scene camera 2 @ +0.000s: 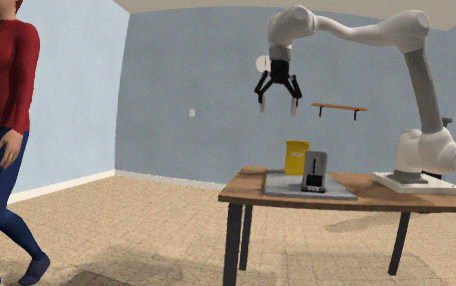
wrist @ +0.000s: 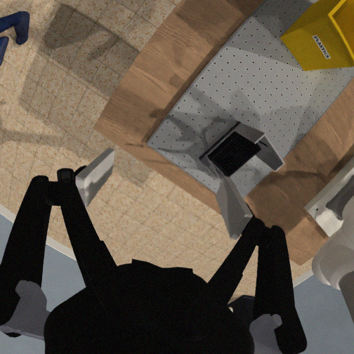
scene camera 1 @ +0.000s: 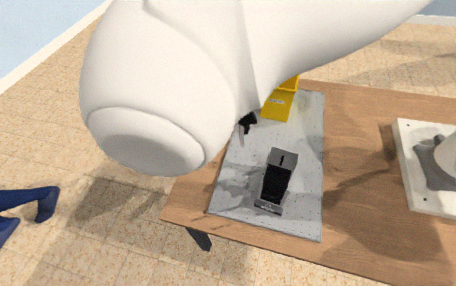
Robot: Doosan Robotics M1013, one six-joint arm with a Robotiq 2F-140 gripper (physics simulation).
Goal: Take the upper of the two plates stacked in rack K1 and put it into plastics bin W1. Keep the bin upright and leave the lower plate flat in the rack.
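Seen in the pictures: gripper, fingertip midpoint: (scene camera 2: 278,114); arm's base, link origin: (scene camera 2: 406,180) (scene camera 1: 448,169).
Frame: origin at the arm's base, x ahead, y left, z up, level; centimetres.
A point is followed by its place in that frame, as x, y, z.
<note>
Rack K1 (scene camera 1: 290,157) {56.3, 7.9, 9.7} (scene camera 2: 322,162) {55.1, 8.2, 8.1} (wrist: 270,152) is a grey upright holder with a slotted wall and a small label at its foot. A black, finely gridded plate surface (wrist: 234,153) lies inside it; the two plates cannot be told apart. Yellow plastics bin W1 (scene camera 1: 276,111) {60.4, -19.1, 2.9} (scene camera 2: 297,164) {60.7, -19.2, 3.4} (wrist: 306,46) stands upright behind the rack in the scene camera 2 view. My gripper (scene camera 2: 278,112) {78.2, 17.8, 26.9} (wrist: 167,174) is wide open and empty, high above the table. In the scene camera 1 view the arm hides most of it.
A grey perforated board (scene camera 1: 305,135) {47.5, -11.7, -2.5} (scene camera 2: 280,189) {75.0, 19.3, -2.5} (wrist: 220,85) carries the rack and the bin on the wooden table (scene camera 1: 360,150) {26.1, -7.4, -3.7} (scene camera 2: 250,186) {86.6, 10.4, -3.8} (wrist: 155,65). The arm's white base plate (scene camera 1: 412,200) {14.7, 12.9, -1.5} (scene camera 2: 400,184) {10.8, 9.7, -0.6} is to the right. A person (scene camera 2: 17,85) stands left of the table.
</note>
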